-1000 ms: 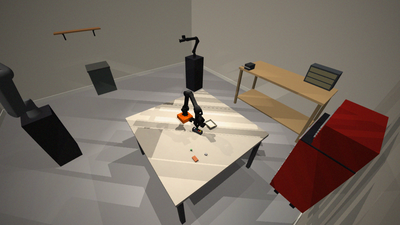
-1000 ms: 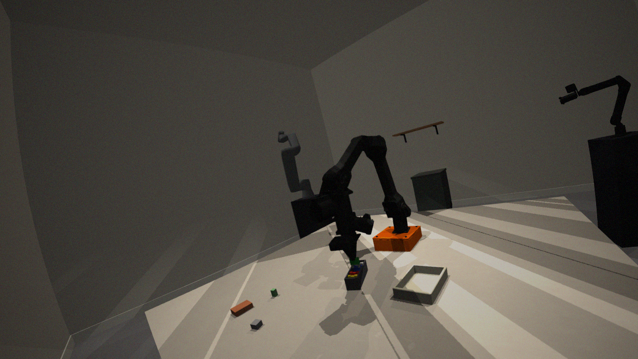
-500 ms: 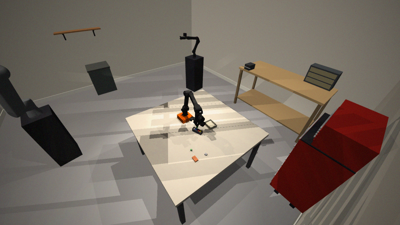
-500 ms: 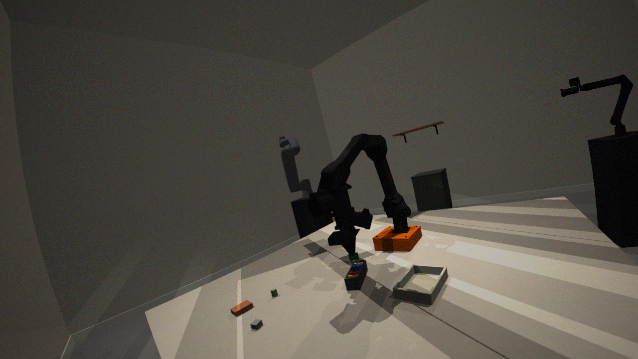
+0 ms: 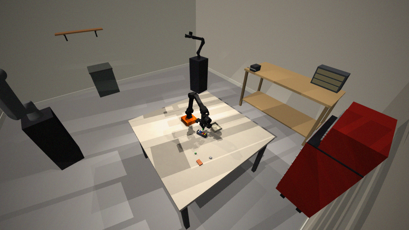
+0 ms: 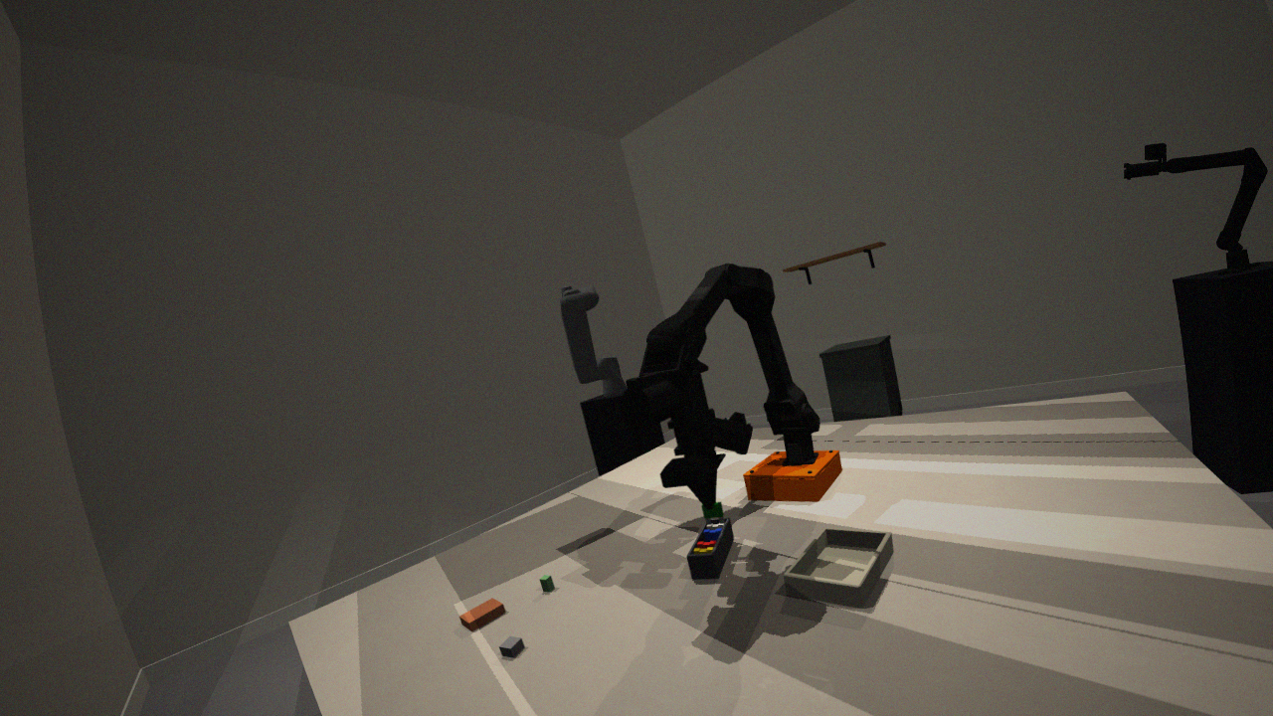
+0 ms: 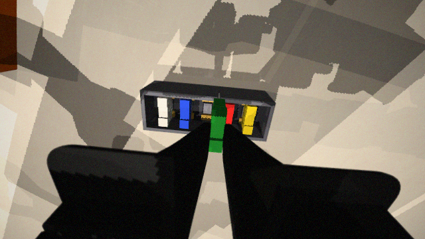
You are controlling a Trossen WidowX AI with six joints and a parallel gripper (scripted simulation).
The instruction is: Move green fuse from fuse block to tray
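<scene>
Right now the grey tray is 19 cm to the left of my gripper tip, 9 cm below it and 3 cm ahead of it. Round my gripper tip: green fuse 1 cm below; then brown brick 31 cm to the right, 24 cm ahead, 9 cm below; then green cube 26 cm to the right, 13 cm ahead, 8 cm below.
</scene>
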